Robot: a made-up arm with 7 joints. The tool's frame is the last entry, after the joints.
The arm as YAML. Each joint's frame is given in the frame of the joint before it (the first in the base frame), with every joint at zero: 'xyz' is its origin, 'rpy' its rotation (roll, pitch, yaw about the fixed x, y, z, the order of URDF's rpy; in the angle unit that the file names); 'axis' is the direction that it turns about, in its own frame. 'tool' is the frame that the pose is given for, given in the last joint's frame.
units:
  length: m
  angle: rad
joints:
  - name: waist
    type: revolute
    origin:
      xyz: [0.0, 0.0, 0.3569]
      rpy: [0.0, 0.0, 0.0]
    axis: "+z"
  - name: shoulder
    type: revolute
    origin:
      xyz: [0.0, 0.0, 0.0]
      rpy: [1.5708, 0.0, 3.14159]
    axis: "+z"
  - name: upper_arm
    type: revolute
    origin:
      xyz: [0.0, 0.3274, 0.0]
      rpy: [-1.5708, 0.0, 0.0]
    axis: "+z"
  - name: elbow
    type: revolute
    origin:
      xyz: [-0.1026, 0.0, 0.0]
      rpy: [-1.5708, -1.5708, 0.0]
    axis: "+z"
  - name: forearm
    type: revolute
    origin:
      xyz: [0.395, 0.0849, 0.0]
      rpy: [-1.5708, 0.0, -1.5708]
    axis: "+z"
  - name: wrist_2
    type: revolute
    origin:
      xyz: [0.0, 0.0, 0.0]
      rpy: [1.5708, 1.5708, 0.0]
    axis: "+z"
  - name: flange
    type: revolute
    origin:
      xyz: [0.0, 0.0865, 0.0]
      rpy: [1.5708, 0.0, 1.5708]
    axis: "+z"
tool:
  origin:
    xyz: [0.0, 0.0, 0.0]
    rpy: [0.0, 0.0, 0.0]
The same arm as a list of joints. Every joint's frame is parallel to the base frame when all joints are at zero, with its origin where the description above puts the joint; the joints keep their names.
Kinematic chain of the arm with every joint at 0, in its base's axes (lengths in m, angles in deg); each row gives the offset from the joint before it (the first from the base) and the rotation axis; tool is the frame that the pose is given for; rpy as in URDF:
waist: xyz 0 0 0.3569 axis +z
shoulder: xyz 0 0 0 axis +y
upper_arm: xyz 0 0 0.3274 axis +z
elbow: xyz 0.1026 0 0 axis -y
forearm: xyz -0.0849 0 0.395 axis +z
wrist_2: xyz 0 0 0 axis -y
flange: xyz 0.0865 0 0 axis -z
tool: xyz 0 0 0 rpy 180 0 0

